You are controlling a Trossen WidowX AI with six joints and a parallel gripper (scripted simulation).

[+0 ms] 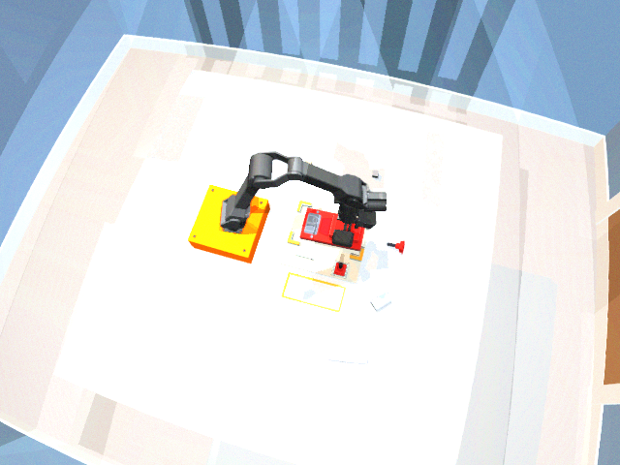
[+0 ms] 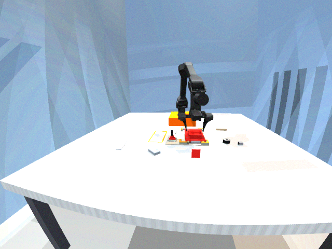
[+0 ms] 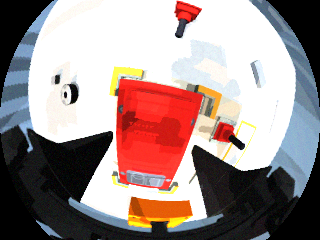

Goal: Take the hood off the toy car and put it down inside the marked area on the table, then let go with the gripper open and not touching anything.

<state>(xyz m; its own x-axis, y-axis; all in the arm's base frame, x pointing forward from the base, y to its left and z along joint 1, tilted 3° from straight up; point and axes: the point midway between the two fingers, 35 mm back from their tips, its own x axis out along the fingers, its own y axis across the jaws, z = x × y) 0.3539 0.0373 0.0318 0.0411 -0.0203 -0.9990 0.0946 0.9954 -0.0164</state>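
Now: gripper tip 1 cm above the red hood. From my gripper tip the other things lie so: wooden stick 16 cm behind, 22 cm to the left, 5 cm below; thin grey strip 5 cm ahead, 40 cm to the right, 5 cm below; black wheel 5 cm ahead, 17 cm to the left, 4 cm below.
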